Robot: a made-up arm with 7 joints.
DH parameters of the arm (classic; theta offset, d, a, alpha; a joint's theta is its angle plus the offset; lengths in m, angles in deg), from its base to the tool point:
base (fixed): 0 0 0 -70
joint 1: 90 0 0 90
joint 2: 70 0 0 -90
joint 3: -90 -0.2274 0.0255 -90
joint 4: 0 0 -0.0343 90
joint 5: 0 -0.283 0 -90
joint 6: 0 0 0 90
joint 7: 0 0 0 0
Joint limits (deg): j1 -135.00..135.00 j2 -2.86..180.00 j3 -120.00..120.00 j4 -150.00..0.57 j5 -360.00..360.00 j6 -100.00..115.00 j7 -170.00..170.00
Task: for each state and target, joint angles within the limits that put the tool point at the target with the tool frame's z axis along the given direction. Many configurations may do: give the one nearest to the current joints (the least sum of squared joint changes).
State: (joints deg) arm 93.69 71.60 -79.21 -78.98 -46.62 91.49 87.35
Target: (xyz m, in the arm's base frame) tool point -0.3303 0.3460 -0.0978 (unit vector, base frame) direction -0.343 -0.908 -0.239
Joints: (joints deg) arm 74.07 81.35 -59.52 -49.90 -31.10 88.29 87.35
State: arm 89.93 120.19 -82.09 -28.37 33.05 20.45 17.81
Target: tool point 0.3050 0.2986 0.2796 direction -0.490 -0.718 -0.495
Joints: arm 56.54 165.85 -73.95 -27.04 28.60 3.27 17.81
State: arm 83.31 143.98 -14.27 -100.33 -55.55 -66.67 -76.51
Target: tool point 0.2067 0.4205 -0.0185 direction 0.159 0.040 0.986
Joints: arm 50.63 124.44 -9.16 -61.92 -31.10 -69.14 -76.51
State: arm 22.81 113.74 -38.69 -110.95 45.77 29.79 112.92
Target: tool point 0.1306 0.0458 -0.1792 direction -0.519 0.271 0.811
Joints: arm 22.06 90.24 -32.37 -142.45 10.69 31.90 112.92
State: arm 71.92 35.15 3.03 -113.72 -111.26 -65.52 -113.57
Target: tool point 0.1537 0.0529 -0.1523 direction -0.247 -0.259 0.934
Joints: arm 39.40 55.29 -4.54 -143.39 -160.03 -81.62 -113.57
